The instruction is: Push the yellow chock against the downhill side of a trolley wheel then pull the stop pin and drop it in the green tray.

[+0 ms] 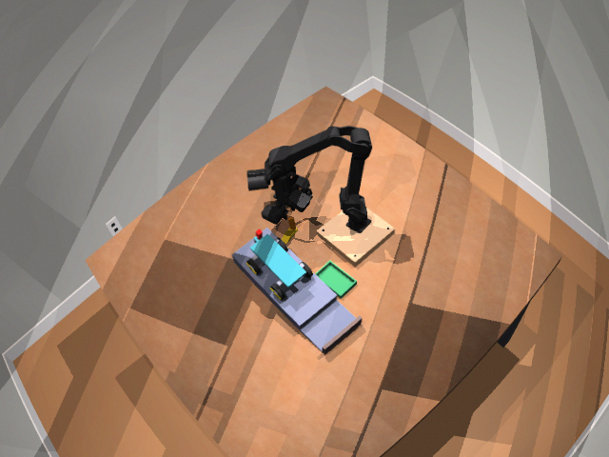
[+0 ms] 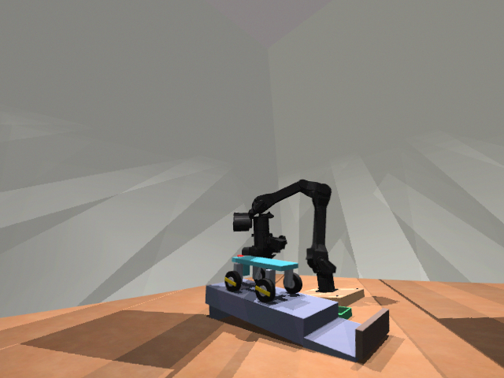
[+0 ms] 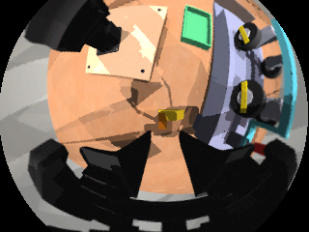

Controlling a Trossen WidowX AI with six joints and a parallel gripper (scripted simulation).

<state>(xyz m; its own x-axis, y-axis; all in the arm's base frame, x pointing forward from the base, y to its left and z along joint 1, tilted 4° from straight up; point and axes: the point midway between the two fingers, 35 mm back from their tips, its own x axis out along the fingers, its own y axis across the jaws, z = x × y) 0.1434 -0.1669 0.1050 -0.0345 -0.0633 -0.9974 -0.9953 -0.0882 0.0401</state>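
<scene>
Now: gripper tip 7 cm above the yellow chock and 2 cm short of it. Also, from my gripper tip: dark stop wall 39 cm to the left, 22 cm ahead, 6 cm below; then trolley 18 cm ahead, 11 cm to the left, 2 cm above; then green tray 24 cm to the left, 10 cm below, 7 cm ahead.
</scene>
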